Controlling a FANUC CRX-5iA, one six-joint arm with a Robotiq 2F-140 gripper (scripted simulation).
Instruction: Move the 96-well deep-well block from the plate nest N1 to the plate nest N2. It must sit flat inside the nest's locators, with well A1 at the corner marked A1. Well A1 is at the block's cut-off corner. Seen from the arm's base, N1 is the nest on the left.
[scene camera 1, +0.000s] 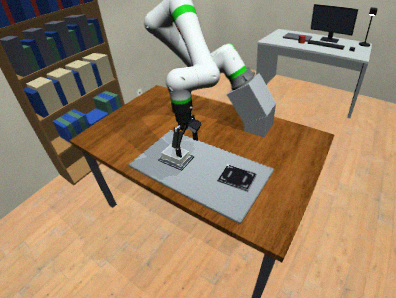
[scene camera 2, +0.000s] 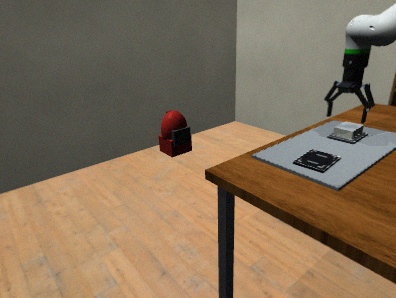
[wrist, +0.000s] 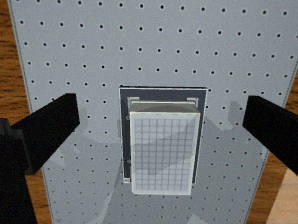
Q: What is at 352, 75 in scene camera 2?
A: My gripper.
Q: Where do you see a white 96-well deep-well block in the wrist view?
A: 163, 134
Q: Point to my gripper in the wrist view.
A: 161, 110
